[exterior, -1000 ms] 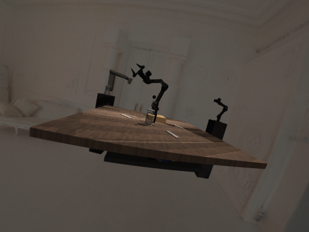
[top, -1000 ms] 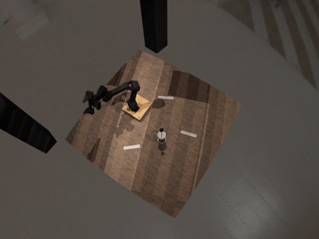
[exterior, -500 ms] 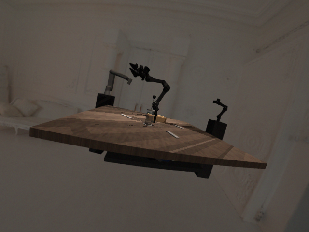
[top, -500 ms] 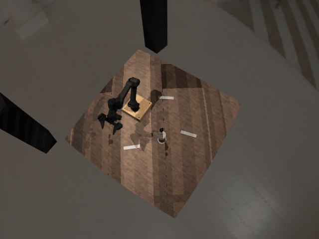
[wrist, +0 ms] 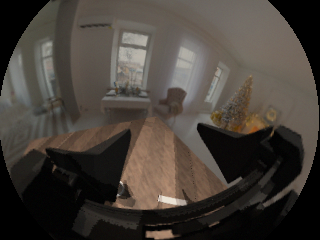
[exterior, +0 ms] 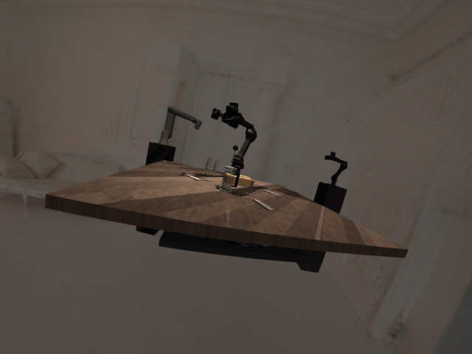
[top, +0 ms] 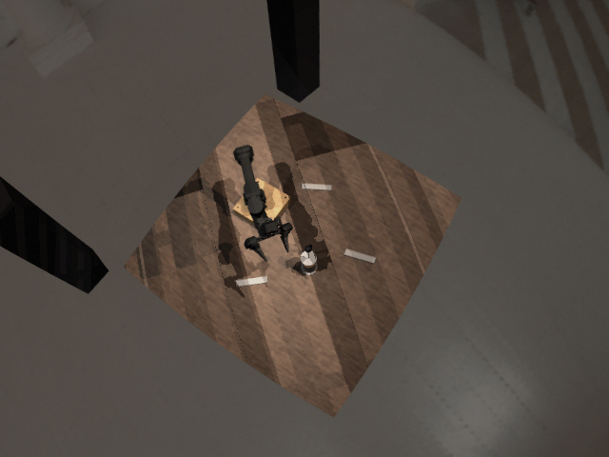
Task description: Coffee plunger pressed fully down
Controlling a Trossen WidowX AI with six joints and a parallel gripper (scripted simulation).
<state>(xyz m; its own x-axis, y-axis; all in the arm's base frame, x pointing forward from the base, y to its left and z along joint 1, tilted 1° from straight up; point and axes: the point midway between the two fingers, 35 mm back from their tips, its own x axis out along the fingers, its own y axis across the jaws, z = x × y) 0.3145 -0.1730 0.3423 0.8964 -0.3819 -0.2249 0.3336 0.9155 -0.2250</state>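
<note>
Now: gripper tip 27 cm above the coffee press, 15 cm to the right of it and 2 cm short of it.
</note>
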